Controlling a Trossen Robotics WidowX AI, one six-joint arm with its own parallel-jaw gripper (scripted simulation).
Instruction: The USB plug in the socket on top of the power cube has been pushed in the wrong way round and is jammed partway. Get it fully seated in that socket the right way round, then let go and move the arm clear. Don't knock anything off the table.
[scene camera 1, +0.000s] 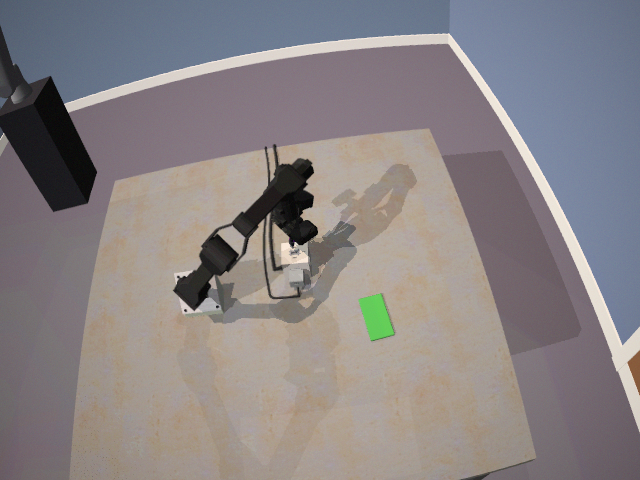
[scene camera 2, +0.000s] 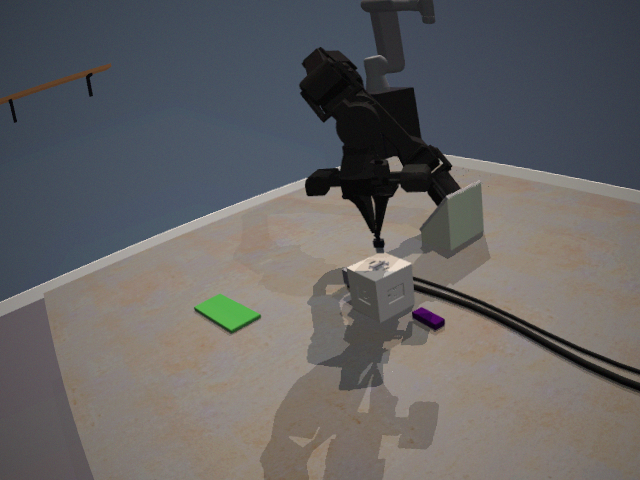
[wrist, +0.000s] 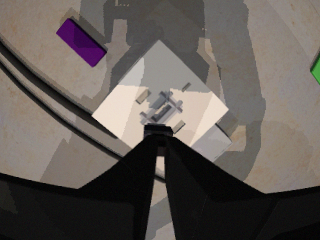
Labels:
my gripper: scene camera 1 291, 237; scene camera 2; wrist
same spot on my gripper: (wrist: 121, 196) = (scene camera 2: 373, 196)

